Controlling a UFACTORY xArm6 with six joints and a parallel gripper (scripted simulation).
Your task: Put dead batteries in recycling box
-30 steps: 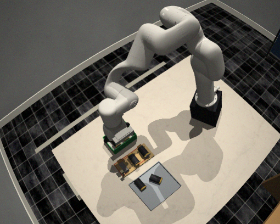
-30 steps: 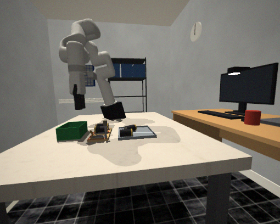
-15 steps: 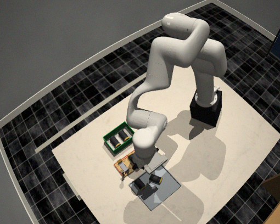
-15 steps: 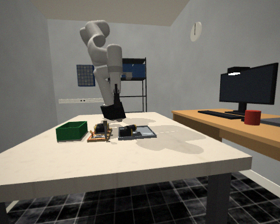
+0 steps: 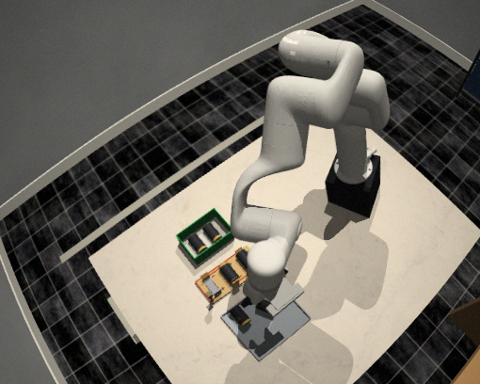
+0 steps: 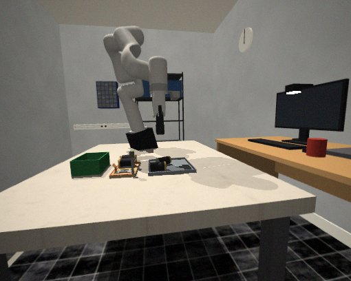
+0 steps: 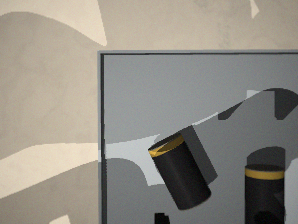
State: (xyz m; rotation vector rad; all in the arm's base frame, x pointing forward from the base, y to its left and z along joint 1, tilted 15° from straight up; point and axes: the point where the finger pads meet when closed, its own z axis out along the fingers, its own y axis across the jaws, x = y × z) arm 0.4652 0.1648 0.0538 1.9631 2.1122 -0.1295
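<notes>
Now: the grey tray 2 cm ahead of my hand, 4 cm to the left of it and 15 cm below it. The rest, counted from my hand: green recycling box 1 cm ahead, 28 cm to the right, 14 cm below.
</notes>
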